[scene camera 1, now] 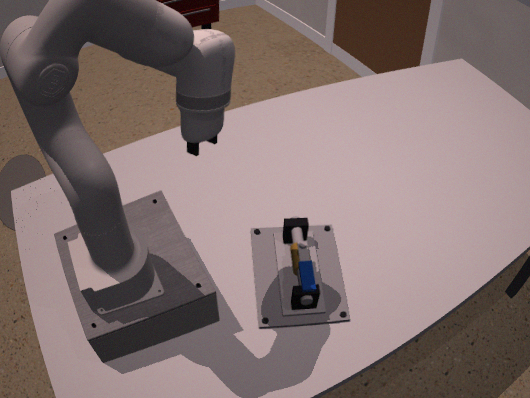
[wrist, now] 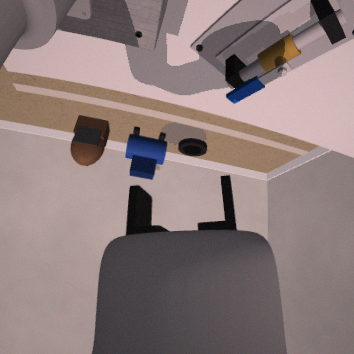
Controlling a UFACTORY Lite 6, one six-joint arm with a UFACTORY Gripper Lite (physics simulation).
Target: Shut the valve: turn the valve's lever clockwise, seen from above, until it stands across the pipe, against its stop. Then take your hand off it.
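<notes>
The valve's lever has a blue grip (scene camera 1: 307,275) (wrist: 245,90) and points along the pipe (scene camera 1: 297,235) (wrist: 310,36), towards the black support (scene camera 1: 299,298) at the near end in the scene view. The brass valve body (scene camera 1: 295,259) (wrist: 280,52) sits around the middle of the pipe, partly under the lever in the scene view. My gripper (scene camera 1: 203,145) (wrist: 181,183) is open and empty. It hangs high above the table, well apart from the lever, up and to the left of the valve in the scene view.
The valve stands on a grey base plate (scene camera 1: 260,245). The table (scene camera 1: 400,150) reaches far to the right. The arm's metal mounting block (scene camera 1: 155,320) lies left of the valve. A second black support (scene camera 1: 295,230) holds the pipe's far end. A red cabinet (scene camera 1: 200,11) stands behind the table.
</notes>
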